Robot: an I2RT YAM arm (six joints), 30 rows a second.
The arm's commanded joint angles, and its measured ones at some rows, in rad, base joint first. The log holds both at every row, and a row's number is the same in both.
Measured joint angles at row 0:
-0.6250 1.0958 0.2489 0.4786 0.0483 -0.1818
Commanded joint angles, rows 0 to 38:
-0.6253 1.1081 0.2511 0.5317 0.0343 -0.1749
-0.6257 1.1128 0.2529 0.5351 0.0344 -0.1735
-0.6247 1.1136 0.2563 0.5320 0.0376 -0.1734
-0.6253 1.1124 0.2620 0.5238 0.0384 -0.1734
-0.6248 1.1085 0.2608 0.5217 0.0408 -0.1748
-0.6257 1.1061 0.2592 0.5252 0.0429 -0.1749
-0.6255 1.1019 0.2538 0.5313 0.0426 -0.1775
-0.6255 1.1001 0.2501 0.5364 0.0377 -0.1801
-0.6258 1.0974 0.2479 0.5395 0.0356 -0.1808
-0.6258 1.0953 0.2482 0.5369 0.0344 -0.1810
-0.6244 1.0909 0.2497 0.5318 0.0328 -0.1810
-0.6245 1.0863 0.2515 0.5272 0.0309 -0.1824
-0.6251 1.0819 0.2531 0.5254 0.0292 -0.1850
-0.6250 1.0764 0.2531 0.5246 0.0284 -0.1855
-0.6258 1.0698 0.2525 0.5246 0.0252 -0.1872
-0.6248 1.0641 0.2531 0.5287 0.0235 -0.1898
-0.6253 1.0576 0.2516 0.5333 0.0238 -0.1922
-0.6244 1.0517 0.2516 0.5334 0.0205 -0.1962
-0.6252 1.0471 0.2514 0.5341 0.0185 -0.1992
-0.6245 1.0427 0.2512 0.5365 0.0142 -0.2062
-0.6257 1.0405 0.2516 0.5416 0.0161 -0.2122
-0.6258 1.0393 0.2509 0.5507 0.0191 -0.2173
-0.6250 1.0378 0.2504 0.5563 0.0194 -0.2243
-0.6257 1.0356 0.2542 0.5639 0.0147 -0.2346
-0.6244 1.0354 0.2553 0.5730 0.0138 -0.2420
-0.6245 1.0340 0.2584 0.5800 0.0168 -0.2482
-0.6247 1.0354 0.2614 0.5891 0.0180 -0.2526
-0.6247 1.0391 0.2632 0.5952 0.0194 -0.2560
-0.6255 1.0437 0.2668 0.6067 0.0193 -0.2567
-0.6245 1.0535 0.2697 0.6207 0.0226 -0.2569
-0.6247 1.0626 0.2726 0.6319 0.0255 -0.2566
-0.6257 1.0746 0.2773 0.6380 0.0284 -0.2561
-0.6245 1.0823 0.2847 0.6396 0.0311 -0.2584
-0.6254 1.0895 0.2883 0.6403 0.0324 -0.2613
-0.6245 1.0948 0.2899 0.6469 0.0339 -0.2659
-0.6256 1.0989 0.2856 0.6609 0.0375 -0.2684
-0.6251 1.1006 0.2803 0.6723 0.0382 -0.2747
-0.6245 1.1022 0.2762 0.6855 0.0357 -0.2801
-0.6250 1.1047 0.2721 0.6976 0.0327 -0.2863
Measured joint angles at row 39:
-0.6250 1.0988 0.2790 0.6128 0.0280 -0.2615
